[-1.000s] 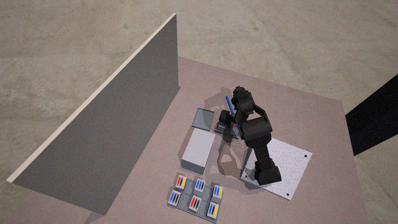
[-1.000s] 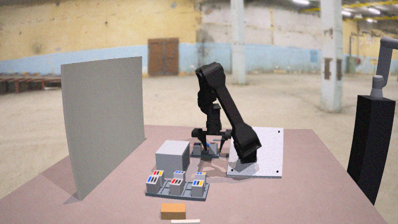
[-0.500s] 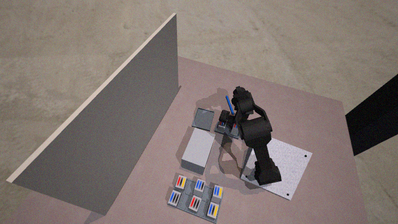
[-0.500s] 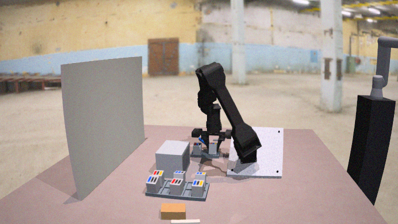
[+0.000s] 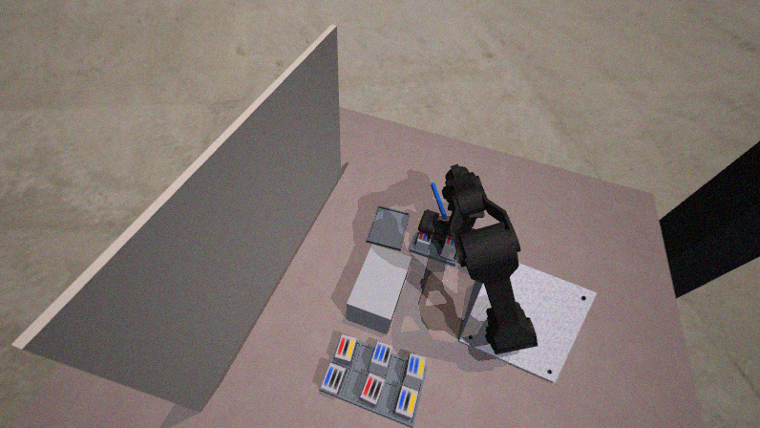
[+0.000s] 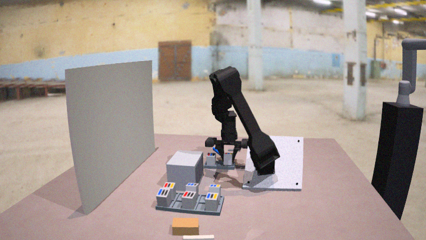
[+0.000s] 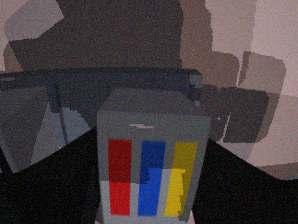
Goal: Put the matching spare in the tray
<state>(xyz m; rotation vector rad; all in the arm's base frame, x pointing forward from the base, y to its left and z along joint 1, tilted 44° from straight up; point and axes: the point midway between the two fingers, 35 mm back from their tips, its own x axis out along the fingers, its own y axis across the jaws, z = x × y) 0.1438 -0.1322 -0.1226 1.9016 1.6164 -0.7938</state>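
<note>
The grey tray lies 17 cm ahead of my gripper tip, 3 cm to the right of it and 2 cm below it. Round my gripper tip: grey spare block (3 cm above); then grey mounted unit (19 cm to the left, 15 cm ahead, 3 cm above); then small grey bar (22 cm to the right, 2 cm below, 2 cm behind).
</note>
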